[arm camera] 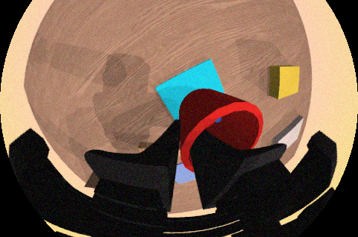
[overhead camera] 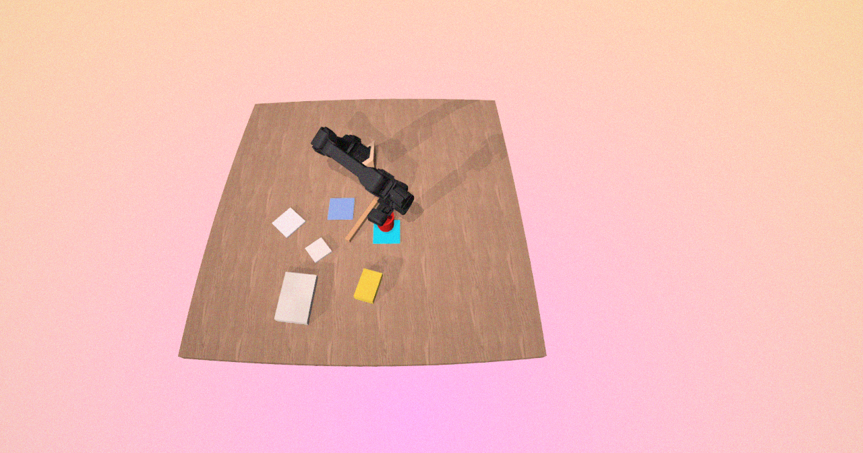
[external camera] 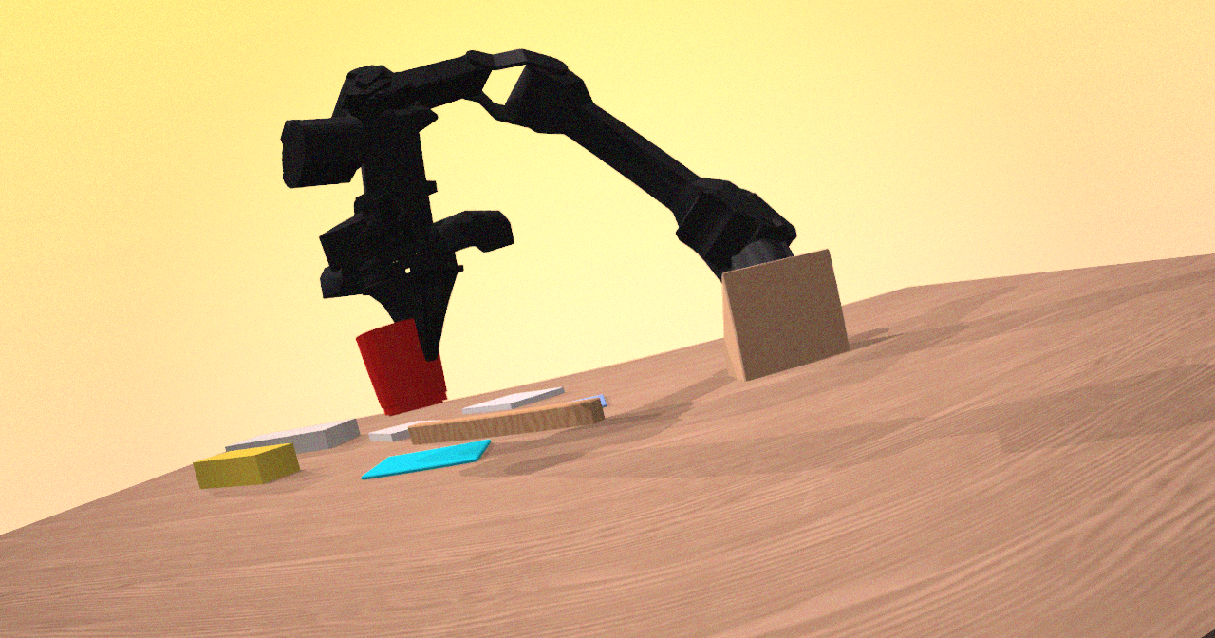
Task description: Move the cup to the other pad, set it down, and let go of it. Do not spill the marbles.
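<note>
The blue marble lies 4 cm ahead of my gripper tip, 3 cm to the right of it and 3 cm below it. Round my gripper tip: wooden bar: 2 cm behind, 11 cm to the right, 8 cm below; then red cup: 3 cm ahead, 2 cm to the right; then cyan pad: 3 cm ahead, 1 cm to the right, 9 cm below.
</note>
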